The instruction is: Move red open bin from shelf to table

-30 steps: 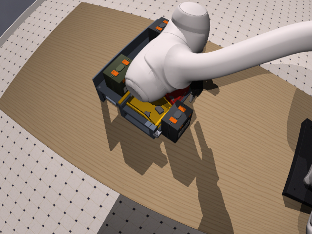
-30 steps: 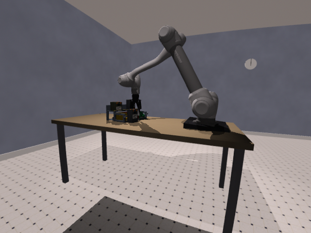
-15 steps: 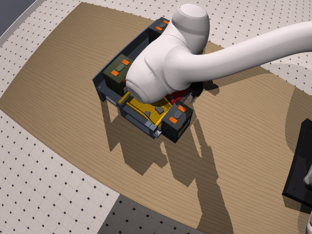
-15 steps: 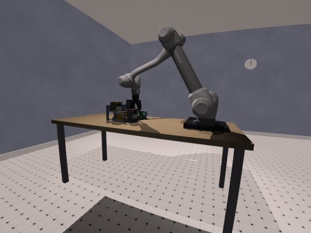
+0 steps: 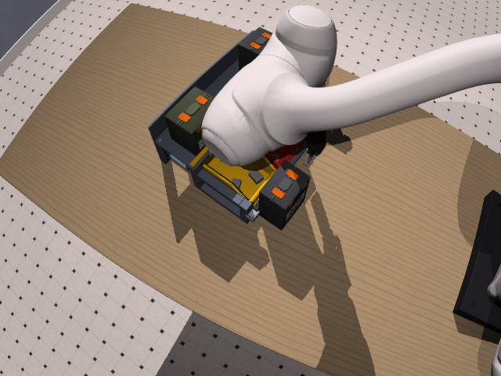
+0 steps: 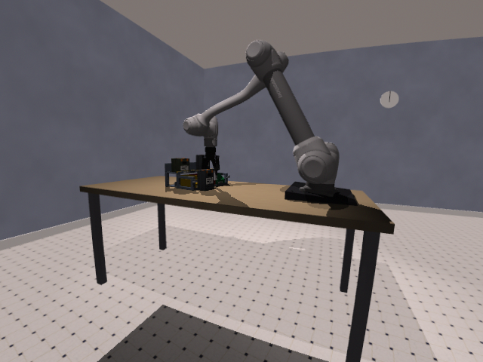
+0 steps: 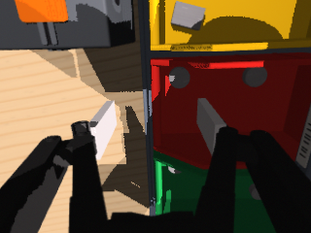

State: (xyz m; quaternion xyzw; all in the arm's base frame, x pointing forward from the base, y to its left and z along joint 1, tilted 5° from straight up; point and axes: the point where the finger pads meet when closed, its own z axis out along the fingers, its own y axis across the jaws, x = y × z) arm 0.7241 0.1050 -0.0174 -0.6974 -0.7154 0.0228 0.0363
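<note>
The red open bin lies 8 cm ahead of my hand and 3 cm below it. Also, from my hand: green bin 8 cm ahead, 11 cm to the right, 3 cm below; yellow bin 8 cm ahead, 11 cm to the left, 3 cm below.
</note>
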